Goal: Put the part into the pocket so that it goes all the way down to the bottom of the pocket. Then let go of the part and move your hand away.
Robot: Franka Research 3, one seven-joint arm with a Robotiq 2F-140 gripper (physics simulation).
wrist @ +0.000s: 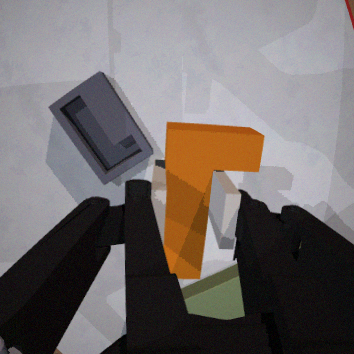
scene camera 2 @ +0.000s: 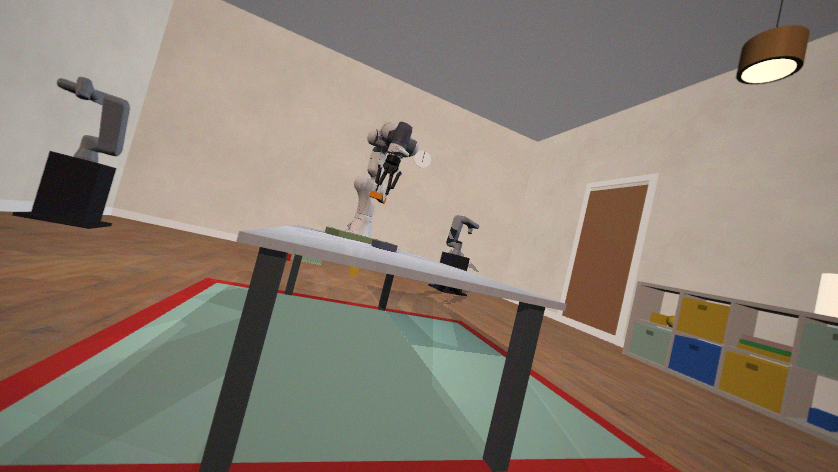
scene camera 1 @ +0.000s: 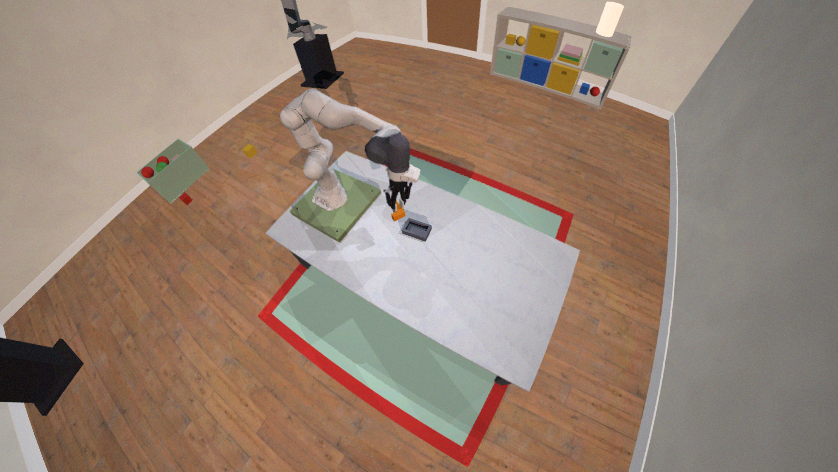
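Observation:
The orange L-shaped part [scene camera 1: 398, 215] [scene camera 2: 377, 195] [wrist: 187, 200] is held between the pads of my gripper [scene camera 1: 397, 206] [scene camera 2: 384, 190] [wrist: 184, 180], which is shut on its long leg. In scene camera 2 the part hangs well above the table top. The dark grey block with the L-shaped pocket [scene camera 1: 416, 229] [scene camera 2: 384, 245] [wrist: 117, 107] lies on the table. In the wrist view the block is up and left of the part and turned at an angle to it, and the pocket's opening and floor show. The part and the block are apart.
The green base plate [scene camera 1: 357, 214] [scene camera 2: 345, 234] [wrist: 215, 300] under the arm's foot lies on the white table [scene camera 1: 480, 281] [scene camera 2: 469, 278], beside the block. A shelf unit [scene camera 1: 560, 20], a green bin [scene camera 1: 190, 170] and other robots on black stands are away from the table.

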